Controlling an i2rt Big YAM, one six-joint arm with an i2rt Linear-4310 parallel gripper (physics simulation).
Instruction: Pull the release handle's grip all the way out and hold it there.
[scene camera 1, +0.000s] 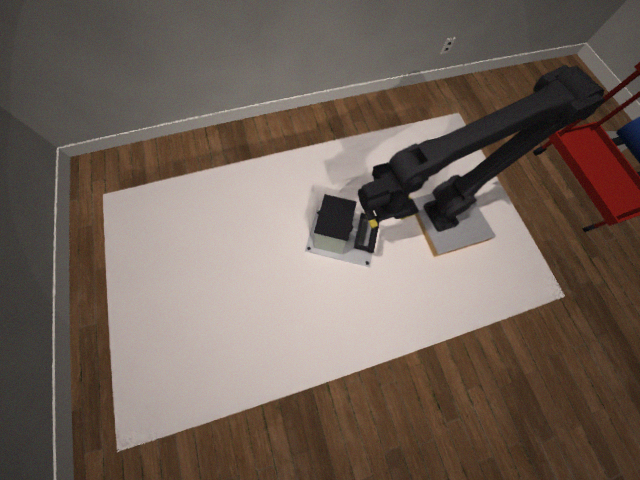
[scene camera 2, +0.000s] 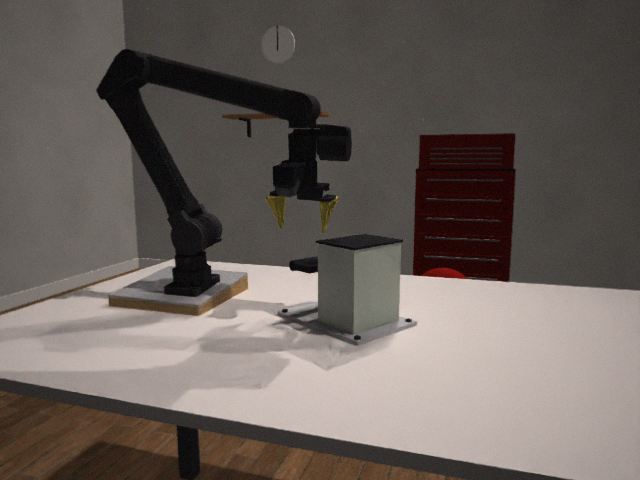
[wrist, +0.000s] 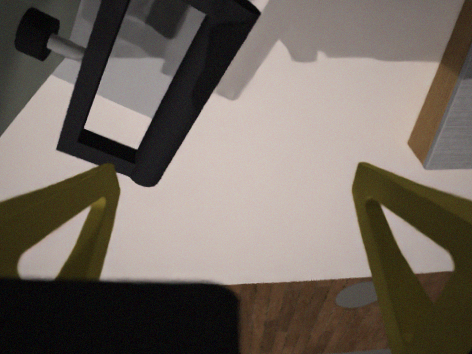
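Note:
The release handle's grip is a black rectangular frame (scene camera 1: 373, 240) (scene camera 2: 303, 265) (wrist: 172, 120) beside a pale green housing with a black top (scene camera 1: 334, 217) (scene camera 2: 356, 284), on the side facing the arm's base. In the wrist view a light rod (wrist: 67, 48) joins the frame to a black collar at the housing. The frame shows at the upper left there. My gripper (scene camera 2: 302, 229) (wrist: 235, 176) is open and empty, pointing down, with its yellow fingertips above the handle's height. In the wrist view the left fingertip appears beside the frame's lower corner. The far finger is mostly hidden in scene camera 1.
The housing stands on a grey bolted plate (scene camera 1: 316, 249) (scene camera 2: 385, 331) on the white table (scene camera 1: 222, 299) (scene camera 2: 491, 377). The arm's grey base board with wooden sides (scene camera 1: 462, 238) (scene camera 2: 147, 297) (wrist: 452, 137) is close by. A red cart (scene camera 1: 594, 170) and a red tool cabinet (scene camera 2: 465, 209) stand off the table.

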